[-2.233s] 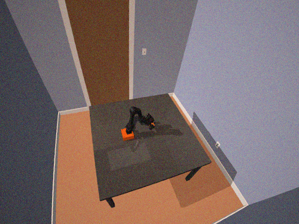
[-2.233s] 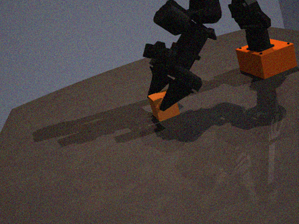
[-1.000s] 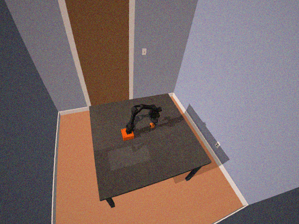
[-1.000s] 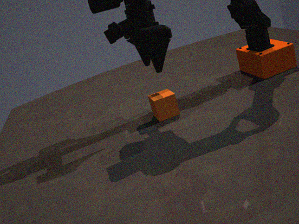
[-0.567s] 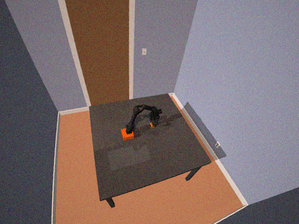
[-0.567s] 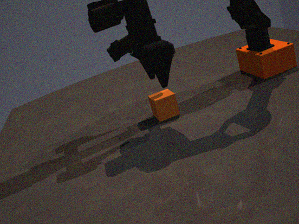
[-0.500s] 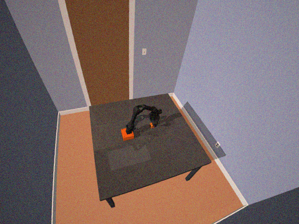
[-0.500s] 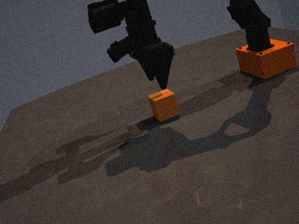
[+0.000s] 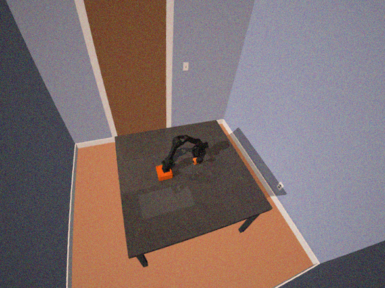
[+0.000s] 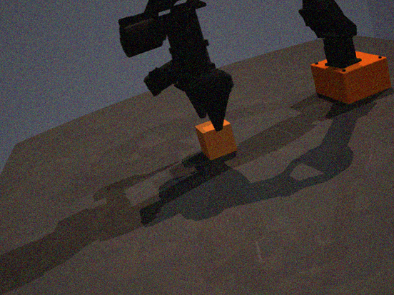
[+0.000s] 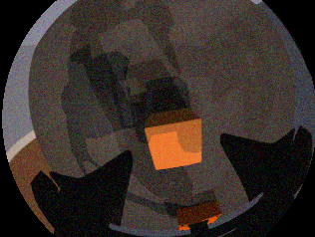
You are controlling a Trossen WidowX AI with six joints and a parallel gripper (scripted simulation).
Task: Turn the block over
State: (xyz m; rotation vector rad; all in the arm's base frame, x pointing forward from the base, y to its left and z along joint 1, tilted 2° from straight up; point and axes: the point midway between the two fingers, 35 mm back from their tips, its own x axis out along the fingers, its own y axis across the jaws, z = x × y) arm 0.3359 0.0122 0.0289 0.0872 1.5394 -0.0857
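Right now the orange block is 1 cm behind my gripper tip and 3 cm below it.
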